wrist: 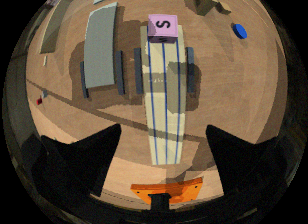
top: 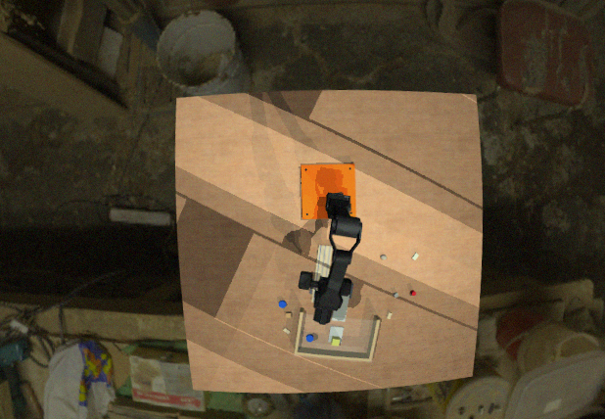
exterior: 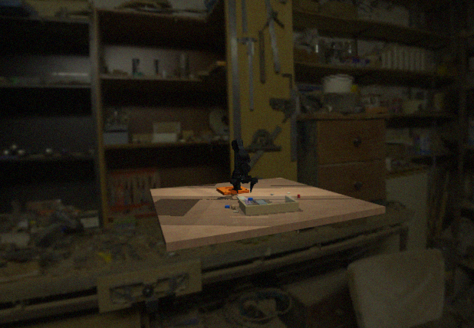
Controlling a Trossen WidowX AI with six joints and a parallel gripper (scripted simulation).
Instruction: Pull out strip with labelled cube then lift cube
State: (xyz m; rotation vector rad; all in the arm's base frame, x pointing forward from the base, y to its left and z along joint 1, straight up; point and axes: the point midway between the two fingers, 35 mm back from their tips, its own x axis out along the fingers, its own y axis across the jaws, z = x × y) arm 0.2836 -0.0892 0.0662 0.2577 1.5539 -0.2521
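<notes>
Now: the pink labelled cube 10 cm ahead of my gripper tip, 3 cm to the right of it and 3 cm below it. From my gripper tip the other things lie so: red ball (36 cm to the left, 14 cm ahead, 4 cm below); grey strip (14 cm ahead, 6 cm to the left, 5 cm below).
</notes>
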